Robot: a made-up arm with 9 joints. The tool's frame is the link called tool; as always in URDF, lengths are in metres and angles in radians. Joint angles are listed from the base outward.
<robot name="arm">
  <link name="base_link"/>
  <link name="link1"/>
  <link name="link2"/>
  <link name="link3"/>
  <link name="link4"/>
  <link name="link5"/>
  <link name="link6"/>
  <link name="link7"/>
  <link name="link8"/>
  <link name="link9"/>
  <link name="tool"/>
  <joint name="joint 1" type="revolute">
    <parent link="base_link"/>
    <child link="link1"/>
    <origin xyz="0 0 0.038"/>
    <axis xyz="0 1 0"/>
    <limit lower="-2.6" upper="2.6"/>
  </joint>
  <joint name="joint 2" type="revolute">
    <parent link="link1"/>
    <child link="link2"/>
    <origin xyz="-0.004 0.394 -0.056"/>
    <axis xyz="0 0 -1"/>
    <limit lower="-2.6" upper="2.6"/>
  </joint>
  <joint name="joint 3" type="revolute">
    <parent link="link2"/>
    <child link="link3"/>
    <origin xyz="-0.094 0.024 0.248"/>
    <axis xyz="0 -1 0"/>
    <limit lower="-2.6" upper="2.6"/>
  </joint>
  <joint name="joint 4" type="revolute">
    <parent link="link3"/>
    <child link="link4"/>
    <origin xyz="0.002 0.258 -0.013"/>
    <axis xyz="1 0 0"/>
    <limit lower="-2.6" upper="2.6"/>
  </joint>
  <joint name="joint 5" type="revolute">
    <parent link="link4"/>
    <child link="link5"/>
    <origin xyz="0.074 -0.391 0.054"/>
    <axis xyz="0 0 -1"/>
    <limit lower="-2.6" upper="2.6"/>
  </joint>
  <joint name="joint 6" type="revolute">
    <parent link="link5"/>
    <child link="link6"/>
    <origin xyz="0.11 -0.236 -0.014"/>
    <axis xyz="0 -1 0"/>
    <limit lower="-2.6" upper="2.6"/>
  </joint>
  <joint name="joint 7" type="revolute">
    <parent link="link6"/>
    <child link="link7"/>
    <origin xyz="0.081 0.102 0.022"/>
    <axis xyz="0 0 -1"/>
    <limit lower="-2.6" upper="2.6"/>
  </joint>
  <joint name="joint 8" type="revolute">
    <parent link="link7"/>
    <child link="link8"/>
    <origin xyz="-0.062 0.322 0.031"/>
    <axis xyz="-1 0 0"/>
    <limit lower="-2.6" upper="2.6"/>
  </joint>
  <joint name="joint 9" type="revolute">
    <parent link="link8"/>
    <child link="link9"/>
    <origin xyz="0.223 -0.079 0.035"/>
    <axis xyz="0 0 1"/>
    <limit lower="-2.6" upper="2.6"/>
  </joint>
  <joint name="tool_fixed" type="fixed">
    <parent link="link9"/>
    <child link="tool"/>
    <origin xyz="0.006 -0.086 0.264"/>
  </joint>
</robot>
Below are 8 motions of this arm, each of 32 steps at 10 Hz.
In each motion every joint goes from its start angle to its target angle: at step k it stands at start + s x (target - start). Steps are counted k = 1, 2, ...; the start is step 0. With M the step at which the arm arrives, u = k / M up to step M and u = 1 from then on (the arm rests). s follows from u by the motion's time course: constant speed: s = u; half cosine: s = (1 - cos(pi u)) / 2; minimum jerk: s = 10 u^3 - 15 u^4 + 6 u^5.
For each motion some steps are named. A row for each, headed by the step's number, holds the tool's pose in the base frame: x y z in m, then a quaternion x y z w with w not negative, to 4 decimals.
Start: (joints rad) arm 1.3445 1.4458 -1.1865 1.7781 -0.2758 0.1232 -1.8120 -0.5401 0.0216
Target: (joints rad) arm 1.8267 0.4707 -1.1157 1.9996 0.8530 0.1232 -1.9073 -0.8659 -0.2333
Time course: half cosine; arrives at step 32
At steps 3, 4, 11, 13, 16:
3: -0.1036 0.8106 -0.0188 0.2266 -0.2040 -0.2969 0.9049
4: -0.1075 0.8125 -0.0150 0.2351 -0.2006 -0.3065 0.9003
11: -0.1533 0.8410 0.0468 0.3361 -0.1476 -0.4407 0.8192
13: -0.1662 0.8535 0.0771 0.3675 -0.1238 -0.4953 0.7774
16: -0.1785 0.8736 0.1324 0.4055 -0.0842 -0.5820 0.6998

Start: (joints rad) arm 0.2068 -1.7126 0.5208 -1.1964 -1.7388 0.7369 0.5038 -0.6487 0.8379
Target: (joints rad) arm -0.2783 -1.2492 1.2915 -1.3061 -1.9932 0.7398 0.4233 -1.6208 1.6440
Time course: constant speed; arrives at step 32
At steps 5, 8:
5: -0.5054 0.3177 0.6460 -0.0457 -0.1077 -0.9694 0.2158
8: -0.5307 0.3330 0.6007 -0.0507 -0.1230 -0.9649 0.2262

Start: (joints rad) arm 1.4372 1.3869 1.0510 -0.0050 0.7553 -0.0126 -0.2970 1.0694 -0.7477
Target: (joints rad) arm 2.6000 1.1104 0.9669 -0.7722 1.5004 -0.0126 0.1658 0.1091 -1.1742
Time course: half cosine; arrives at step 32
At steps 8, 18, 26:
8: 0.7997 0.6011 0.0345 -0.8926 -0.1901 -0.3916 0.1171
18: 0.8135 0.7610 -0.2540 -0.8240 -0.4332 -0.3369 0.1408
26: 0.6589 0.9289 -0.4681 -0.6988 -0.5914 -0.2857 0.2833

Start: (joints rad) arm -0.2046 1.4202 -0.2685 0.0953 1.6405 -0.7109 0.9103 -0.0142 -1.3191
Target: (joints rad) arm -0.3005 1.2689 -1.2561 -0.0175 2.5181 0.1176 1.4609 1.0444 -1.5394
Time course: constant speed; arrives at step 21
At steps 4, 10, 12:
4: -0.7695 0.4335 0.1869 0.0778 -0.4962 0.2541 0.8265
10: -0.8064 0.4176 0.3723 0.2716 -0.4586 0.0294 0.8456
12: -0.7994 0.3948 0.4458 0.3193 -0.4270 -0.0473 0.8447

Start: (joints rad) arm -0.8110 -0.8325 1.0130 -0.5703 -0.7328 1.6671 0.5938 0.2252 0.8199
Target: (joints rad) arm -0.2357 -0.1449 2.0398 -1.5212 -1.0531 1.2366 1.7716 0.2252 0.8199
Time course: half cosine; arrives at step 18
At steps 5, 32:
5: -0.8187 -0.0711 -0.0753 0.1594 0.8959 -0.3958 0.1234
32: -1.0147 0.9374 -0.0194 -0.2570 -0.9171 -0.1470 0.2669

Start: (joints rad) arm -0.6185 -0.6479 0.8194 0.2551 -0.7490 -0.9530 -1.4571 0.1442 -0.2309
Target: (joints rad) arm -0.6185 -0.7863 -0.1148 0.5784 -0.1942 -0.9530 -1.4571 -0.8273 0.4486
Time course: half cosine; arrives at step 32
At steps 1, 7, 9, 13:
1: -0.4531 0.4013 0.4684 -0.4734 -0.0791 0.8369 0.2632
7: -0.3786 0.4485 0.4923 -0.4134 0.0131 0.8726 0.2596
9: -0.3298 0.4766 0.4982 -0.3713 0.0706 0.8904 0.2538
13: -0.2069 0.5385 0.4821 -0.2514 0.2100 0.9168 0.2284

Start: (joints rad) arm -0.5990 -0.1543 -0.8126 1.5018 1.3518 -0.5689 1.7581 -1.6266 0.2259
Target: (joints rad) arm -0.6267 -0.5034 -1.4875 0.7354 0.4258 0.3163 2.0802 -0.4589 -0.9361
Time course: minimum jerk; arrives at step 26
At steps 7, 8, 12, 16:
7: -0.5628 0.4946 -0.4192 -0.1126 0.1309 -0.9727 0.1547
8: -0.5584 0.4388 -0.4146 -0.1218 0.1107 -0.9768 0.1369
12: -0.4899 0.1671 -0.3272 -0.1508 0.0054 -0.9875 0.0453
16: -0.3333 -0.0441 -0.1438 0.1489 0.0919 0.9836 0.0448

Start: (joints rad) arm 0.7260 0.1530 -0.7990 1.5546 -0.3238 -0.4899 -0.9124 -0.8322 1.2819
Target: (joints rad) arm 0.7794 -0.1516 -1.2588 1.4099 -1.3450 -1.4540 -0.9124 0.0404 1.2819
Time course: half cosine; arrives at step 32
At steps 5, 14, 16, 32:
5: -0.1011 0.5593 -0.1687 0.8566 -0.4722 0.0545 0.2006
14: -0.0137 0.5774 -0.0565 0.9107 -0.3617 0.1823 0.0809
16: 0.0134 0.5882 -0.0179 0.9159 -0.3338 0.2194 0.0404
32: 0.1373 0.6533 0.2414 -0.8659 0.2339 -0.3952 0.1985

